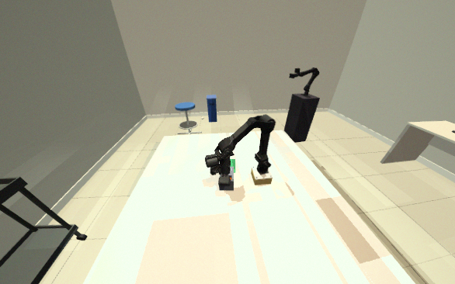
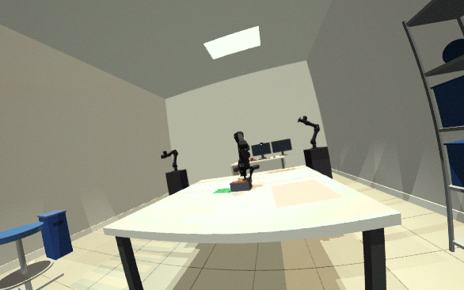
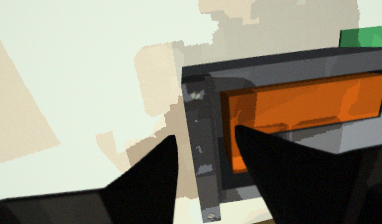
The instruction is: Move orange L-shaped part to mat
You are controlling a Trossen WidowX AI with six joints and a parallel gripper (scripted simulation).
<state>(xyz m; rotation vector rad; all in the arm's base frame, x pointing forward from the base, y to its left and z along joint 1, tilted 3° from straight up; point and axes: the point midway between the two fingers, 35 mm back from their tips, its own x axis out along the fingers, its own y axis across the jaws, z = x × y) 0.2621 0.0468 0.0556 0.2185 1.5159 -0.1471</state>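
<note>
Right now my gripper tip is 5 cm to the left of the orange L-shaped part, 2 cm past it and 2 cm above it. Also, from my gripper tip: green mat: 21 cm to the right, 9 cm below, 6 cm behind.
</note>
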